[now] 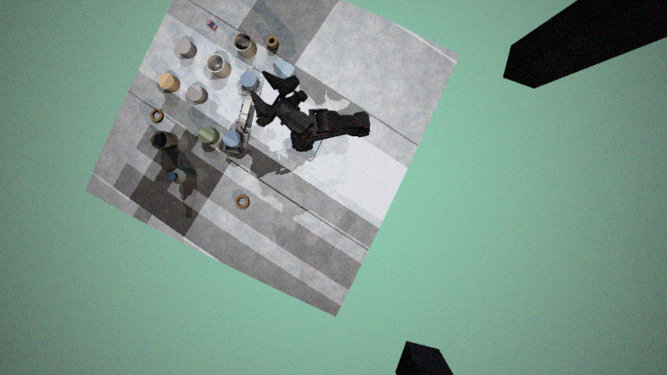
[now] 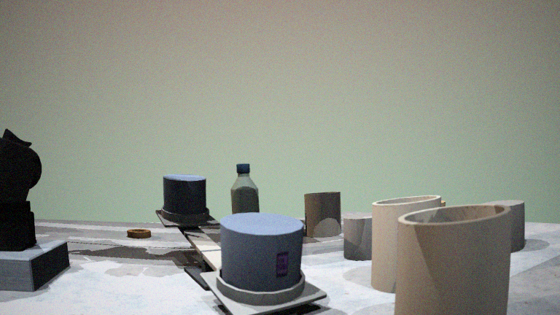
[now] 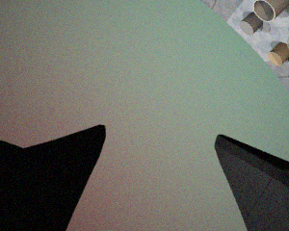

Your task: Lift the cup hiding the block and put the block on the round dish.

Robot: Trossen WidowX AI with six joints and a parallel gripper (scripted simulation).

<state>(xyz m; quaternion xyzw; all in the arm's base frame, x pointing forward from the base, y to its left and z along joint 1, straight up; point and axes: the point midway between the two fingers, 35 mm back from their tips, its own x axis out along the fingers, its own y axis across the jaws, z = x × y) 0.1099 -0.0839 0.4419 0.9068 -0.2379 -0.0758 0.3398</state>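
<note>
Now: gripper tip 160 mm short of the grey-green block, 60 mm to the left of it and 440 mm above it. From my gripper tip the other things lie so: green cylinder (290 mm ahead, 210 mm to the left, 440 mm below); then pale blue round dish (40 mm ahead, 170 mm to the right, 480 mm below); then small balance (150 mm ahead, 70 mm to the left, 460 mm below).
</note>
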